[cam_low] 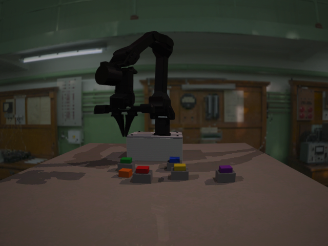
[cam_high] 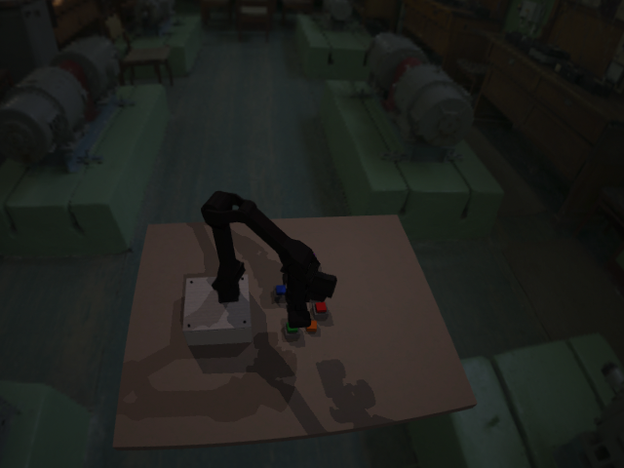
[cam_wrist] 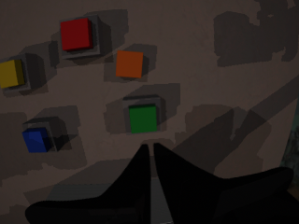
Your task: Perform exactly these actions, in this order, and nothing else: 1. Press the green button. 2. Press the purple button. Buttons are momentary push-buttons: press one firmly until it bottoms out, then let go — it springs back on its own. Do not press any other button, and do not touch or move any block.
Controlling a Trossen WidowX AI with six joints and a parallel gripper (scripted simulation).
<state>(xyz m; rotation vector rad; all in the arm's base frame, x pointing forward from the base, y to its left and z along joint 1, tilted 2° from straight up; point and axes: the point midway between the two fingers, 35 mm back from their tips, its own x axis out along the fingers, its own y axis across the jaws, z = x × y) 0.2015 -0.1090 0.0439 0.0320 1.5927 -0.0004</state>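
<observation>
Now: the purple button 11 cm ahead of my gripper tip, 29 cm to the left of it and 8 cm below it. Also, from my gripper tip: red button 10 cm ahead, 7 cm to the left, 8 cm below; green button 8 cm below; orange block 6 cm ahead, 1 cm to the left, 10 cm below.
</observation>
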